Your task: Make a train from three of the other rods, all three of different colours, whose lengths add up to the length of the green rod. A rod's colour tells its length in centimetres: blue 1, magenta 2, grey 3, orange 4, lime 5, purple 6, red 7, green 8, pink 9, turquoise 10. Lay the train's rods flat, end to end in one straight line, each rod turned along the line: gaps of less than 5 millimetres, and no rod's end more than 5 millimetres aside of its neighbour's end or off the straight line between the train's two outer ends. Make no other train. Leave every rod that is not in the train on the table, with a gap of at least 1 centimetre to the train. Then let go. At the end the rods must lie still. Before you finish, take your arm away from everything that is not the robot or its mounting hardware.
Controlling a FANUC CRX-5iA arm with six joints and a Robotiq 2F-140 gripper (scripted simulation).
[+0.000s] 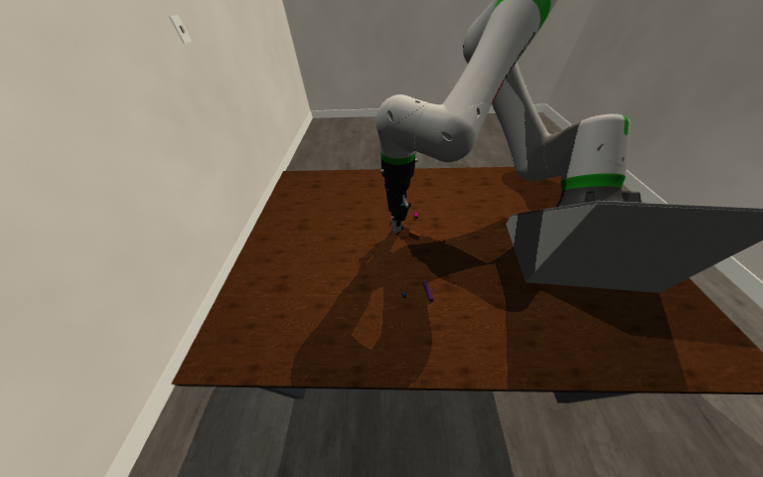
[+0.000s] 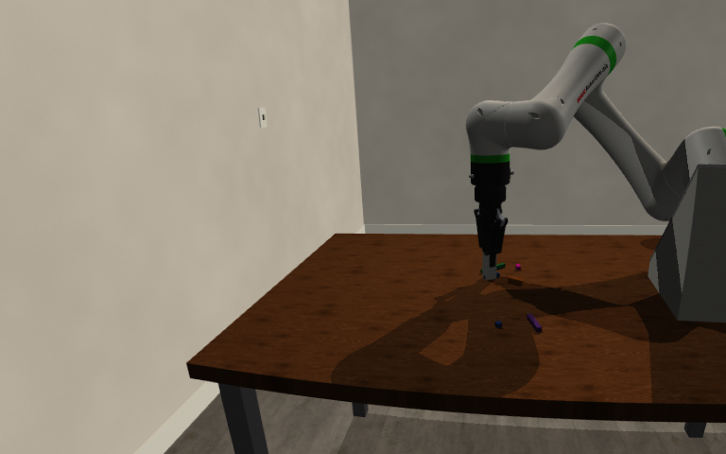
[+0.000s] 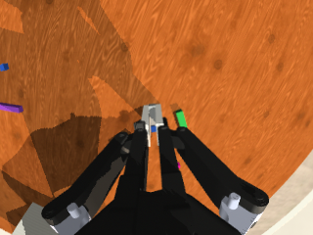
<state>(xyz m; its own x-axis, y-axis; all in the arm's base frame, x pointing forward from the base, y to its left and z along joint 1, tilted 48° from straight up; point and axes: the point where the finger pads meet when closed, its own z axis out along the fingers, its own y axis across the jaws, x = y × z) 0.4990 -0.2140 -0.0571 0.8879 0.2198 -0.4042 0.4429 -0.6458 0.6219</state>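
Right now my hand is 3 cm above the grey rod. Round my hand: green rod (1 cm behind, 6 cm to the right, 3 cm below); then orange rod (6 cm behind, 3 cm to the left, 3 cm below); then magenta rod (8 cm behind, 7 cm to the right, 3 cm below).
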